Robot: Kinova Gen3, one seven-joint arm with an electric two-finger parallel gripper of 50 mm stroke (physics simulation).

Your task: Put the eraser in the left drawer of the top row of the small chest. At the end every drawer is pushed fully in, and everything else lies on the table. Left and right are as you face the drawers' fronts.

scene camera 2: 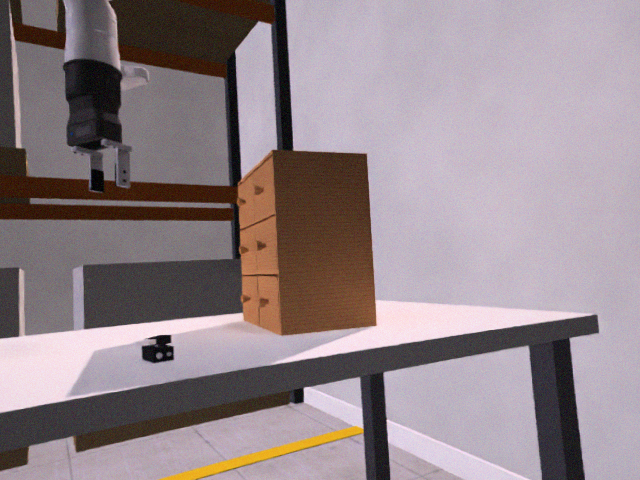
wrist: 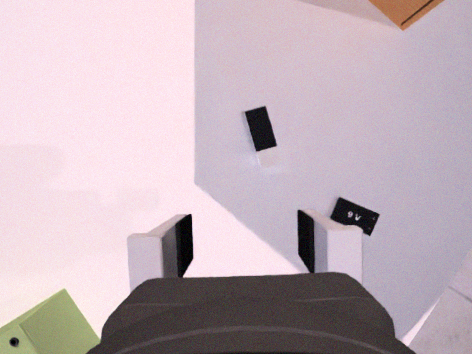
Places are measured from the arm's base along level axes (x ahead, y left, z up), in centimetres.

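Where they show: gripper, fingertip midpoint: [scene camera 2: 109, 189] [wrist: 245, 234].
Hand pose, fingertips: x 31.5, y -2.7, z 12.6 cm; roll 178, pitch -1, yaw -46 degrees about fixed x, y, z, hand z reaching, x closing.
Note:
Each offset is from my fingertips to the centre of the thing. Level surfaces: height alone.
The eraser @(dz -24.7, dx +5.8, dy +1.9 cm) [scene camera 2: 163, 339] [wrist: 260, 129], black with a white end, lies on the table @(dz -25.3 cm) [scene camera 2: 444, 320] [wrist: 95, 90] in the chest's shadow. In the scene view it is partly hidden behind the battery. The small brown chest [scene camera 2: 324, 242] [wrist: 407, 9] stands on the table, with three rows of two drawers; all drawers look closed. Only a corner of it shows in the wrist view. My gripper [scene camera 2: 109, 187] [wrist: 245, 234] is open and empty, pointing down high above the table, out in front of the chest. In the wrist view the eraser lies ahead of the fingertips.
A black 9V battery @(dz -24.4, dx +6.2, dy -11.6 cm) [scene camera 2: 157, 353] [wrist: 355, 215] lies near the eraser, partly covered by the right finger in the wrist view. A green block-like object [wrist: 57, 322] with a dark round spot is at the lower left of the wrist view.

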